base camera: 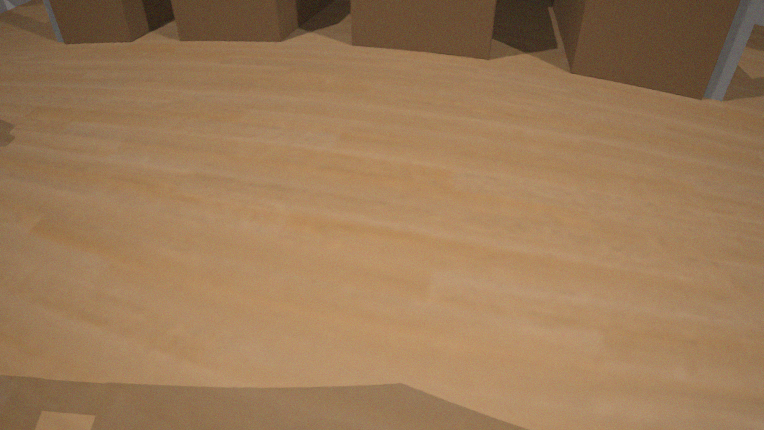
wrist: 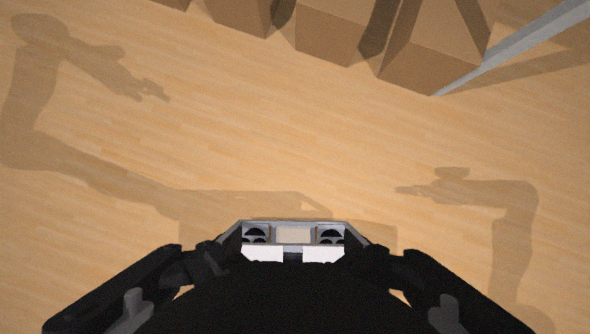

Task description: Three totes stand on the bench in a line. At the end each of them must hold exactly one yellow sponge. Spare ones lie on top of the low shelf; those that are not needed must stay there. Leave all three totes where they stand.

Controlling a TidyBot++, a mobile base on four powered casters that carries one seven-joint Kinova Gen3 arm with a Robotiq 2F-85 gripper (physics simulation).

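Places are measured from the arm's base along level axes (x ahead, y up, z right), in millimetres.
Where they show: gripper, fingertip midpoint: (wrist: 292,239).
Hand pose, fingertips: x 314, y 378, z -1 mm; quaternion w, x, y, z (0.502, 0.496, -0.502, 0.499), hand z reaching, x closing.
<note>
After its pixels a point has its place.
My gripper (wrist: 292,239) @(x 314, y 378, z -1 mm) is open, its dark fingers spread wide at the bottom of the wrist view, with nothing held between them. It points down over the wooden floor, and a grey and white part, which looks like my own base, shows below between the fingers. The totes, the yellow sponges, the bench top and the top of the low shelf do not show in either view.
Several brown boxes (base camera: 420,26) @(x 981, y -341, z 132 mm) (wrist: 330,35) @(x 976, y -226, z 147 mm) stand on the wooden floor (base camera: 374,213) @(x 489, y -396, z 14 mm) (wrist: 250,135) @(x 563, y -396, z -233 mm) in a row along the top of both views. A slanting grey post (base camera: 729,53) @(x 800, y -293, z 737 mm) (wrist: 525,37) @(x 808, y -2, z 716 mm) stands by the rightmost box. Arm-shaped shadows lie on the floor.
</note>
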